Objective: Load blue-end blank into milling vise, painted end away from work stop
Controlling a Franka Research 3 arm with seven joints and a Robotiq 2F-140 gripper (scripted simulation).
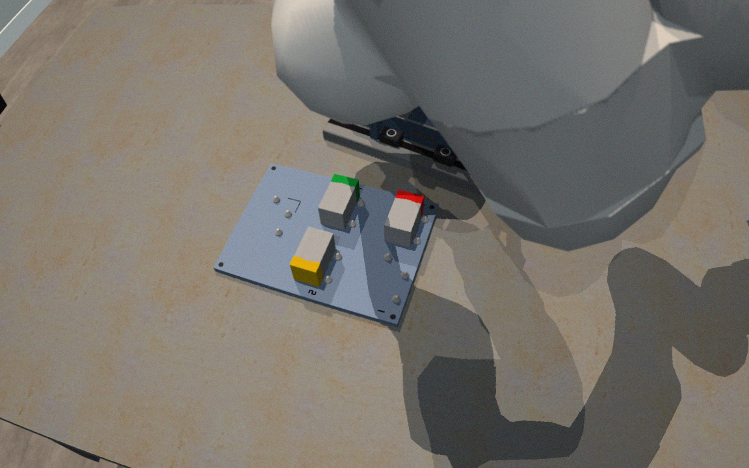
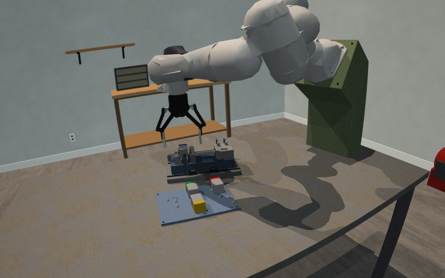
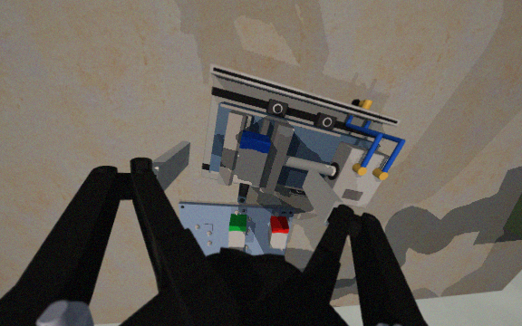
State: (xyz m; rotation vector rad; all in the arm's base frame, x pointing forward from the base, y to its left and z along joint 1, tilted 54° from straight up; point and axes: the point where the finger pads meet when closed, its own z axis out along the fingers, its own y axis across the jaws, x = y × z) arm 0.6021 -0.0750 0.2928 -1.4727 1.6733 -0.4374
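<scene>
The blue-ended blank lies 4 cm below my hand. Round my hand: fixed jaw: 6 cm below, 3 cm ahead; grey rod: 9 cm behind, 6 cm below, 1 cm to the right; work stop: 5 cm to the left, 4 cm below, 1 cm behind.
</scene>
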